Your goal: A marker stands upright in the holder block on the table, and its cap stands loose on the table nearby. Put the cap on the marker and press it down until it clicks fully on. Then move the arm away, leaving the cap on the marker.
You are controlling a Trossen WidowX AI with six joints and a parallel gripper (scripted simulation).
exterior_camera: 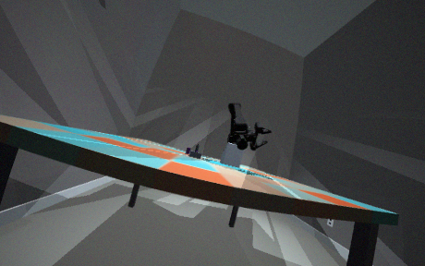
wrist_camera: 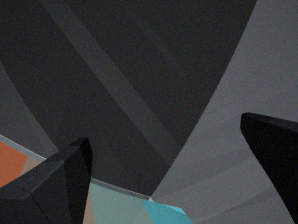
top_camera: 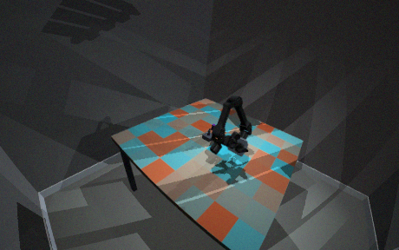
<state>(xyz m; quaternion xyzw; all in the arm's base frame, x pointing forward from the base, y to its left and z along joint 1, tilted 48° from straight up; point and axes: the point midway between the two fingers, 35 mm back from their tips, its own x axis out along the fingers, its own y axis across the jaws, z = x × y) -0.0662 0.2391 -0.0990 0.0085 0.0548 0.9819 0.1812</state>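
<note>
Right now the purple marker cap is 42 cm ahead of my gripper tip, 37 cm to the right of it and 21 cm below it.
</note>
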